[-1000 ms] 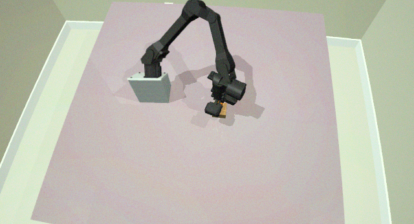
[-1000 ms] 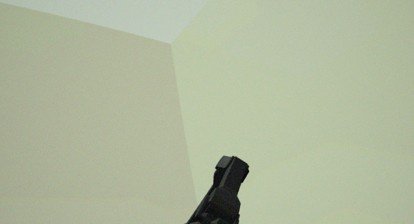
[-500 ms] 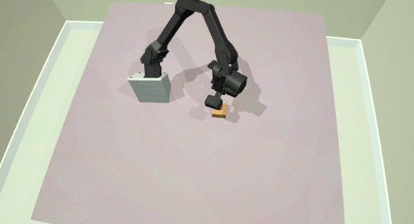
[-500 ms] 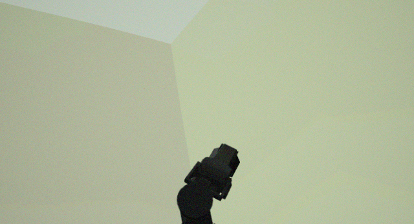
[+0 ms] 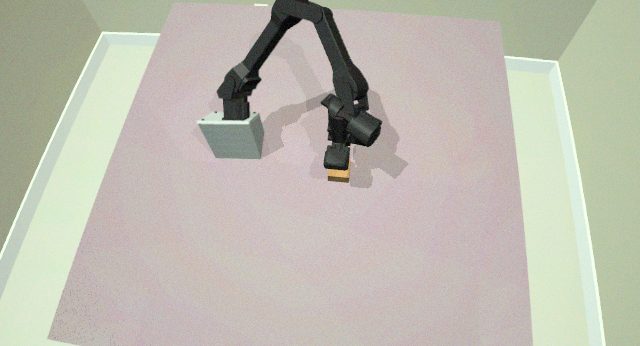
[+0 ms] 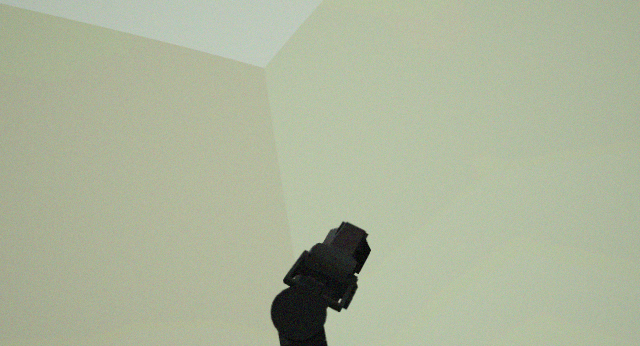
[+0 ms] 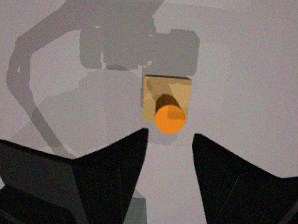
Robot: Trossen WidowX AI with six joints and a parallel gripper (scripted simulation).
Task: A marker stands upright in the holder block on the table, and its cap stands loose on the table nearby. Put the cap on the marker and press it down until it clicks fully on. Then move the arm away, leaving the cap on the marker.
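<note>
Right now my gripper tip is 6 cm above the orange cap. The rest, counted from my gripper tip: holder block (12 cm below).
</note>
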